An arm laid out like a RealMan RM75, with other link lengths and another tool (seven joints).
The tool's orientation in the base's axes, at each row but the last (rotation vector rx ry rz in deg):
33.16 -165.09 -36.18
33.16 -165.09 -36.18
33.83 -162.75 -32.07
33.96 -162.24 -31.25
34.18 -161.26 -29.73
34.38 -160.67 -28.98
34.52 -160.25 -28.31
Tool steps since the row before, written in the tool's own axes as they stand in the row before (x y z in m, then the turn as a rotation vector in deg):
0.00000 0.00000 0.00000 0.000 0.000 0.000
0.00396 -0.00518 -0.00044 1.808 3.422 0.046
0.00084 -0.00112 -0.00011 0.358 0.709 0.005
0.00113 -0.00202 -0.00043 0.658 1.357 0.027
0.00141 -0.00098 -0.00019 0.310 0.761 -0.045
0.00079 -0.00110 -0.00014 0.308 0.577 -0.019
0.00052 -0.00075 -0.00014 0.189 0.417 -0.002
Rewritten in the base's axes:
0.00000 0.00000 0.00000 0.000 0.000 0.000
-0.00178 -0.00607 -0.00162 -2.828 2.170 1.508
-0.00034 -0.00134 -0.00026 -0.570 0.455 0.315
-0.00020 -0.00233 -0.00027 -1.071 0.888 0.584
-0.00086 -0.00150 -0.00001 -0.531 0.506 0.374
-0.00028 -0.00132 -0.00017 -0.472 0.356 0.281
-0.00015 -0.00091 -0.00007 -0.315 0.275 0.187

